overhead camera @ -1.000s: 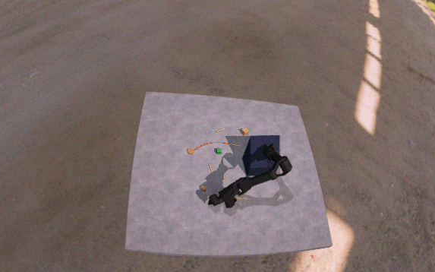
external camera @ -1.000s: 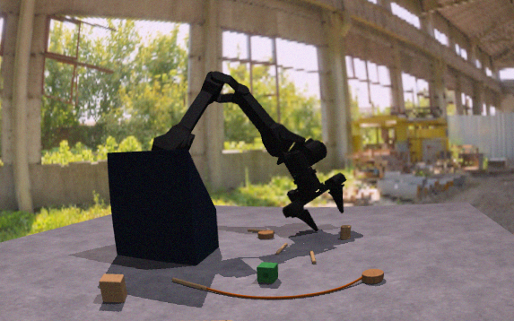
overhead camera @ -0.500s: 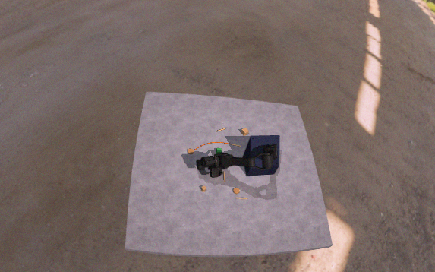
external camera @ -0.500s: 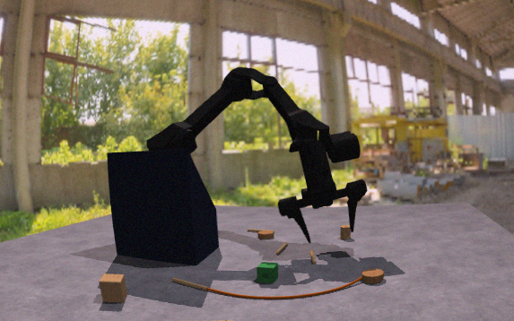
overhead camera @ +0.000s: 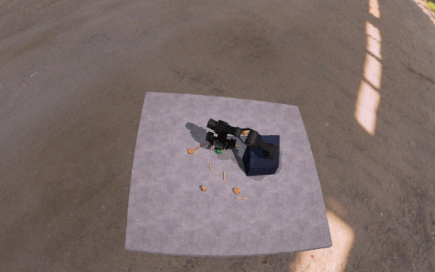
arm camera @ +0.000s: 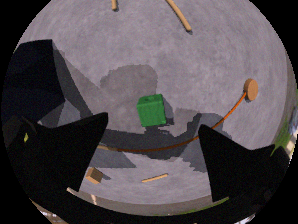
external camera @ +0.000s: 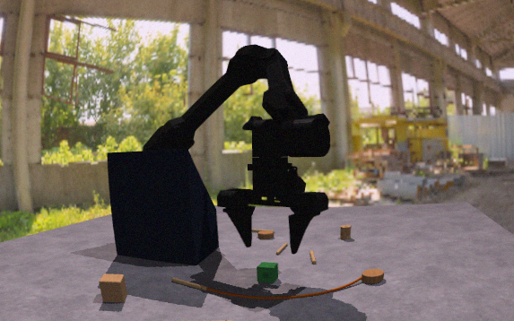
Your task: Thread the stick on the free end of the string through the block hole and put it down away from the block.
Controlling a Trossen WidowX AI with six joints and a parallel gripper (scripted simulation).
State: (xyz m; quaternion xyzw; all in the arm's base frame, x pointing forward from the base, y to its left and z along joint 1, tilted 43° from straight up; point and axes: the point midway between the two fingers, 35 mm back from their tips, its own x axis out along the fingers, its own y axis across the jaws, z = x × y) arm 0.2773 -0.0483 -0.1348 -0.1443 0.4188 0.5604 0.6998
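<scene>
My gripper tip is 1 cm past the green block and 4 cm above it. From my gripper tip the other things lie so: round wooden button: 18 cm ahead, 2 cm to the right, 5 cm below; short wooden cylinder: 15 cm ahead, 27 cm to the left, 4 cm below; wooden block: 23 cm behind, 16 cm to the right, 4 cm below.
</scene>
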